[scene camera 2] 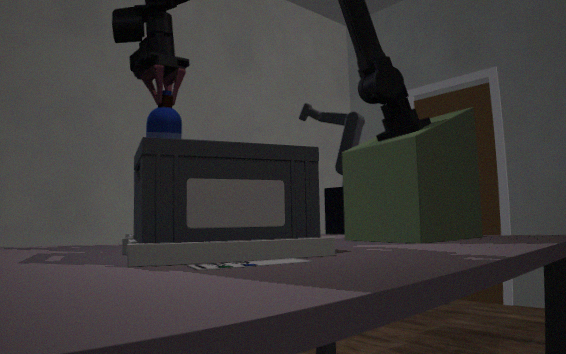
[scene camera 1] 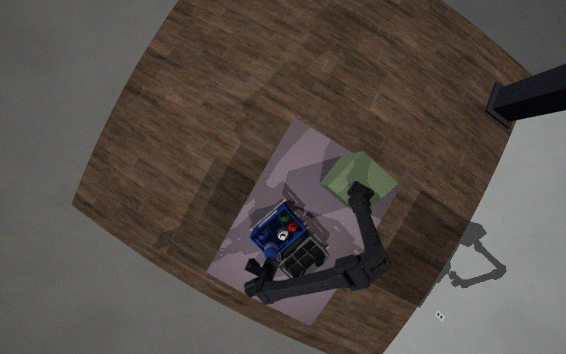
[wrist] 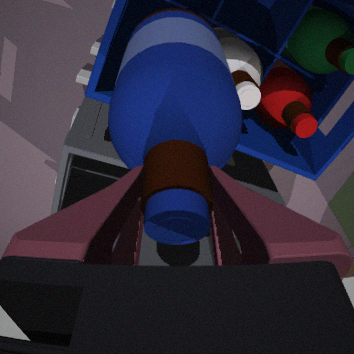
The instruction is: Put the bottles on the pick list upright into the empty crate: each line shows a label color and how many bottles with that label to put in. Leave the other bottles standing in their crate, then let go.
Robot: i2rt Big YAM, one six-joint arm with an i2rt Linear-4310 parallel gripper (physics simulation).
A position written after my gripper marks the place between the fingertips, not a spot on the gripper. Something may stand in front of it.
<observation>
In view: my gripper (scene camera 2: 165,105) and a blue bottle (scene camera 2: 163,122).
My gripper is seen too in the wrist view (wrist: 175,176).
</observation>
